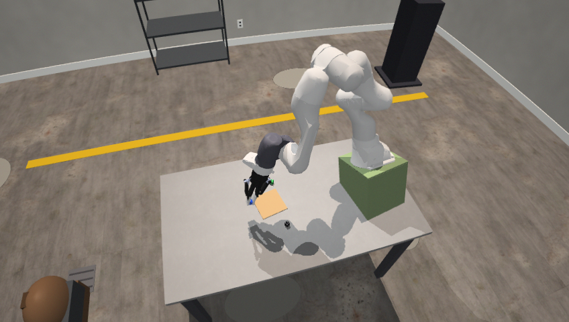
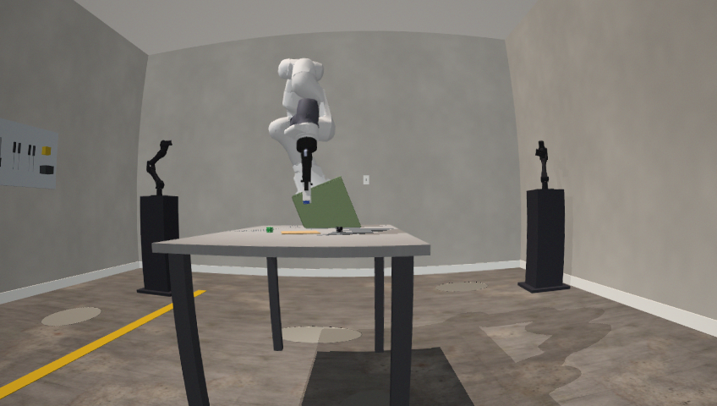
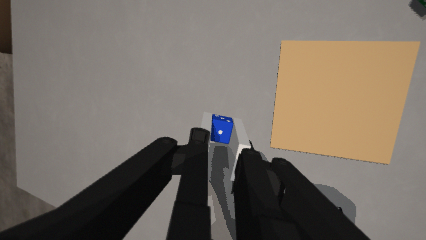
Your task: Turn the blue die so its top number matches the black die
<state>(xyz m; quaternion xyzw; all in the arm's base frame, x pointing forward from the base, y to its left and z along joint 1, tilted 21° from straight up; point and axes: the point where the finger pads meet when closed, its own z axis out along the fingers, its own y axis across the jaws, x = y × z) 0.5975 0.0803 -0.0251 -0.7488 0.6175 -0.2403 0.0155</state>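
Right now my hand is 9 cm past the mat, 5 cm to the left of it and 14 cm above it. From my hand the other things lie so: green die 13 cm behind, 18 cm to the right, 13 cm below; then black die 16 cm behind, 9 cm to the left, 13 cm below; then blue die 1 cm ahead, 3 cm below.
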